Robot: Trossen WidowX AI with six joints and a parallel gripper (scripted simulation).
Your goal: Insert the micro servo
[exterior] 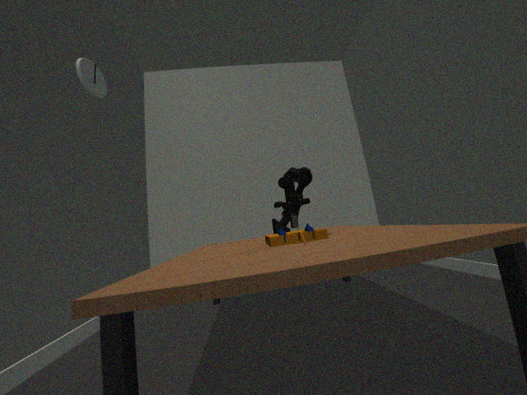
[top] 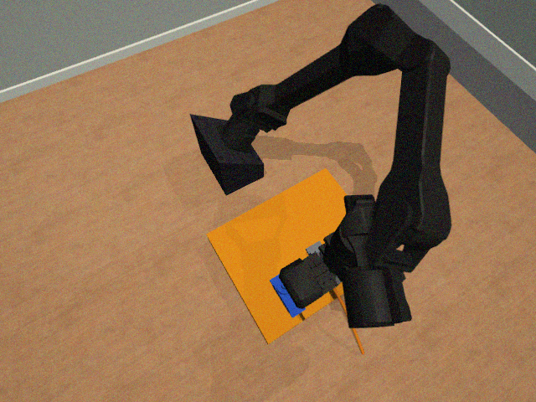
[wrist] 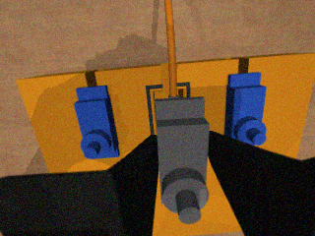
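The orange deck is 120 mm behind my gripper tip, 20 mm to the right of it and 100 mm below it.
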